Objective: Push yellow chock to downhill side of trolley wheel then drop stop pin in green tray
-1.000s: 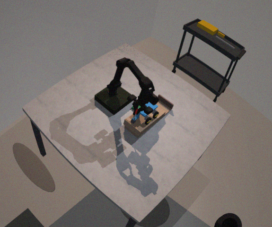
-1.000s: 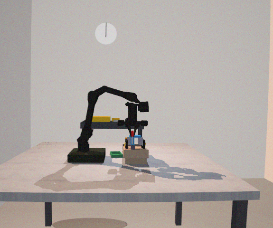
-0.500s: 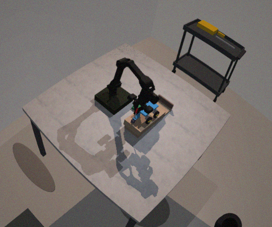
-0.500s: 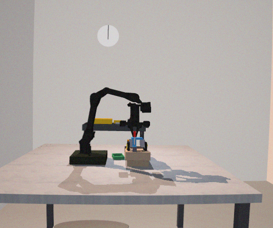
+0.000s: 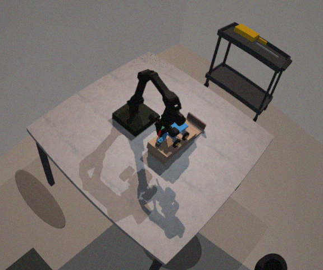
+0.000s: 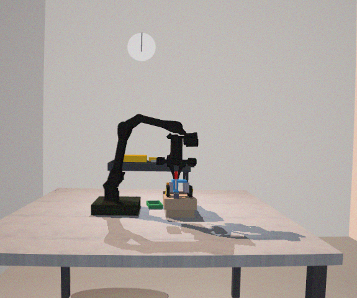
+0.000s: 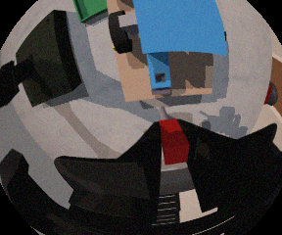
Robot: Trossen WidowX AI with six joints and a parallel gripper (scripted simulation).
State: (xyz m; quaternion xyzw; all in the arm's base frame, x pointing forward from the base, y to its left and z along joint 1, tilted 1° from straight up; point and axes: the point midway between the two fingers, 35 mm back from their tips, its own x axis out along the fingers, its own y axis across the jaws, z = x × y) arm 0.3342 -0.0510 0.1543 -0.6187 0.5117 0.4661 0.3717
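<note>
Now: the green tray 14 cm behind my gripper tip, 19 cm to the left of it and 18 cm below it. The rest, counted from my gripper tip: red-headed stop pin: right at my gripper tip; then ramp: 13 cm to the left, 13 cm below; then blue-decked trolley: 13 cm to the left, 6 cm below.
</note>
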